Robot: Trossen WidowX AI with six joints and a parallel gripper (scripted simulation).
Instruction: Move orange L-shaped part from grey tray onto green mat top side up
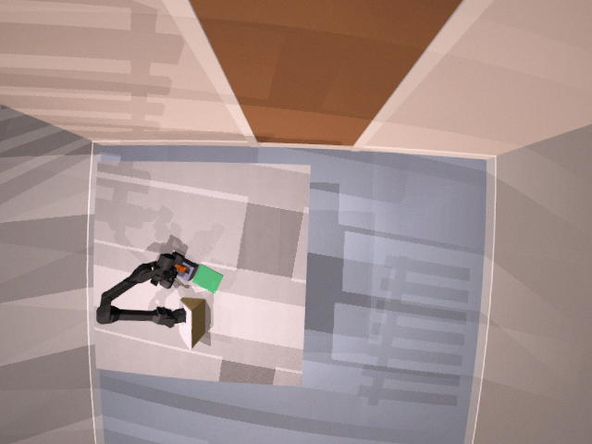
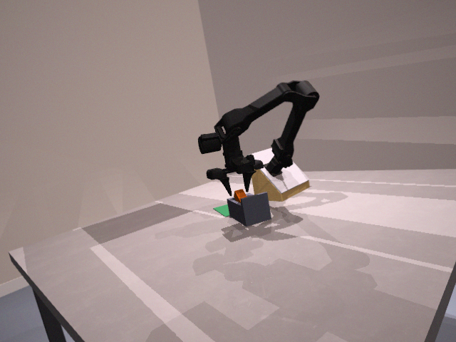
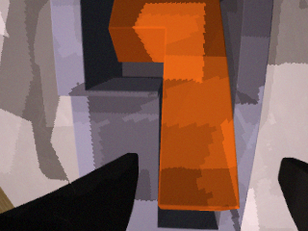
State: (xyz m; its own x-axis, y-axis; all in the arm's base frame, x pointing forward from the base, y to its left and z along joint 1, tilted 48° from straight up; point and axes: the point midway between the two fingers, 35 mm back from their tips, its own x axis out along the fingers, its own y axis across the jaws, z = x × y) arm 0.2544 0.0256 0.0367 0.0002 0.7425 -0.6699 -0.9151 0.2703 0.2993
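The orange L-shaped part lies 5 cm below my gripper tip and 4 cm to the left of it. From my gripper tip the other things lie so: green mat 13 cm to the right, 10 cm below, 8 cm behind.
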